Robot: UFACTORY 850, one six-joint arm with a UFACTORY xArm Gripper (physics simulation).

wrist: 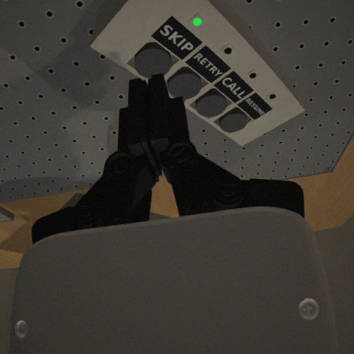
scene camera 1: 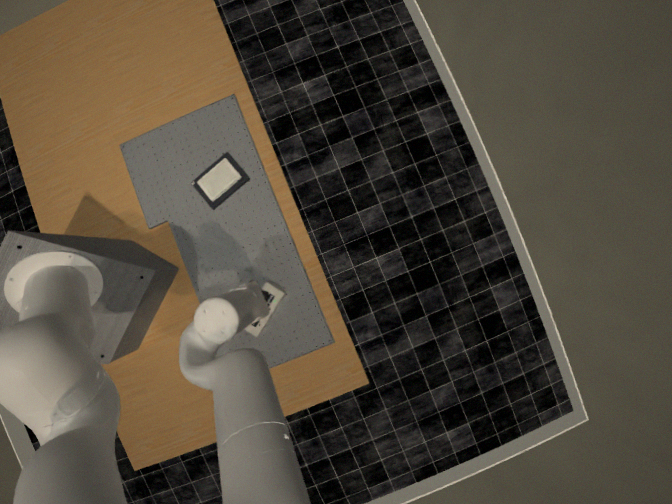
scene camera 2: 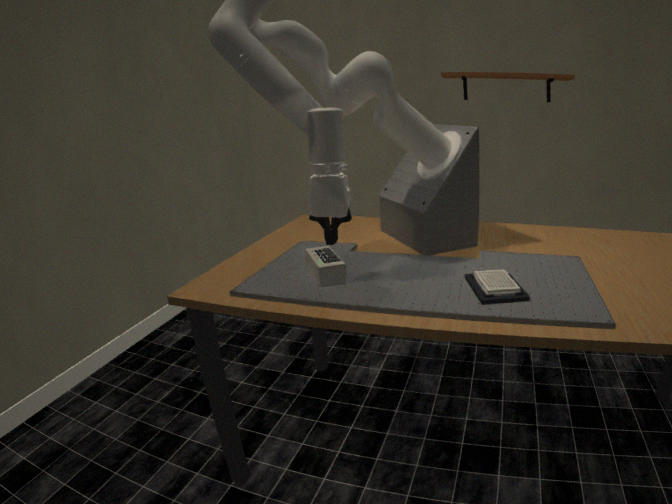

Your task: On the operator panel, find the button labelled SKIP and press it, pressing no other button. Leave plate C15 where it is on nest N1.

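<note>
The operator panel (scene camera 1: pixel 277 293) (scene camera 2: pixel 332 276) (wrist: pixel 150 20) is a pale box with labels SKIP, RETRY, CALL and RESUME. The round grey SKIP button (wrist: pixel 151 59) lies beside its label at one end of the row. The lamp (wrist: pixel 197 21) by SKIP is lit green; the other three lamps are dark. My gripper (scene camera 2: pixel 331 242) (wrist: pixel 153 96) is shut and empty. Its tips show above the panel, apart from it, and overlap the lower edge of the SKIP button in the wrist view. Plate C15 (scene camera 1: pixel 219 179) (scene camera 2: pixel 496 282), pale and flat, sits on dark nest N1 (scene camera 1: pixel 214 205) (scene camera 2: pixel 507 297).
The panel and nest stand on a grey perforated board (scene camera 1: pixel 162 162) (scene camera 2: pixel 412 292) on the wooden table (scene camera 1: pixel 108 108) (scene camera 2: pixel 635 282). The arm's grey slanted pedestal (scene camera 1: pixel 130 303) (scene camera 2: pixel 434 227) stands beside the board. A wall shelf (scene camera 2: pixel 507 75) is behind.
</note>
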